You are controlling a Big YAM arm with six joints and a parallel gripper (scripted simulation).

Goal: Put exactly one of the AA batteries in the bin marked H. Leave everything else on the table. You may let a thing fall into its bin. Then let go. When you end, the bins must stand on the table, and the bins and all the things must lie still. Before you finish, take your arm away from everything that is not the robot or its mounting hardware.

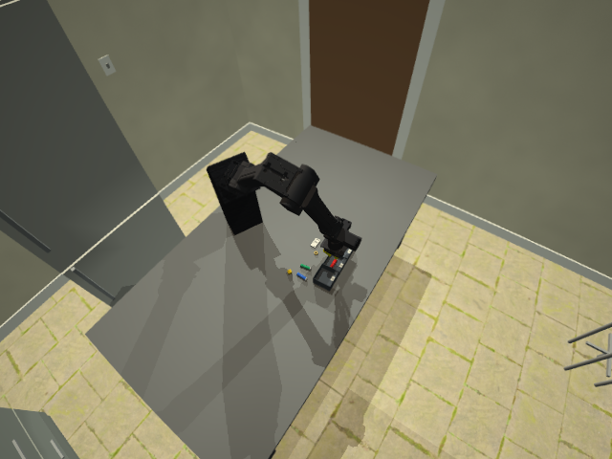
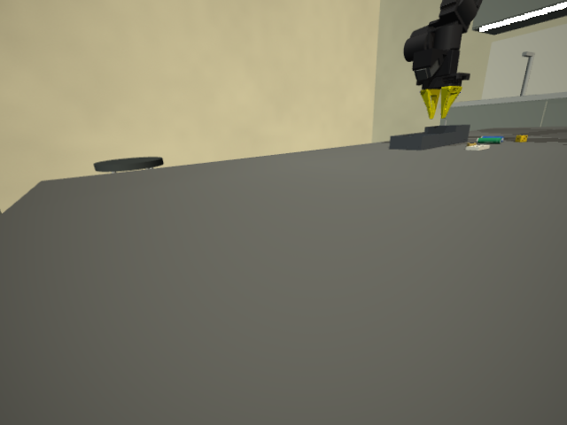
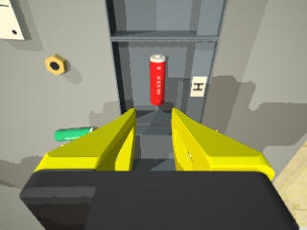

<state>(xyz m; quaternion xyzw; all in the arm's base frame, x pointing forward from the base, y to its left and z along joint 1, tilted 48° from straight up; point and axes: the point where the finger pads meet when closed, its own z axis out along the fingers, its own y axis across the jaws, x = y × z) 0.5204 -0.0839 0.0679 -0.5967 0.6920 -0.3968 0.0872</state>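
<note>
The dark bin lies 5 cm below my hand and 1 cm ahead of it. Also, from my hand: red AA battery (6 cm below); then brass nut (9 cm behind, 7 cm below, 5 cm to the left); then green battery (12 cm behind, 7 cm below, 4 cm to the right).
</note>
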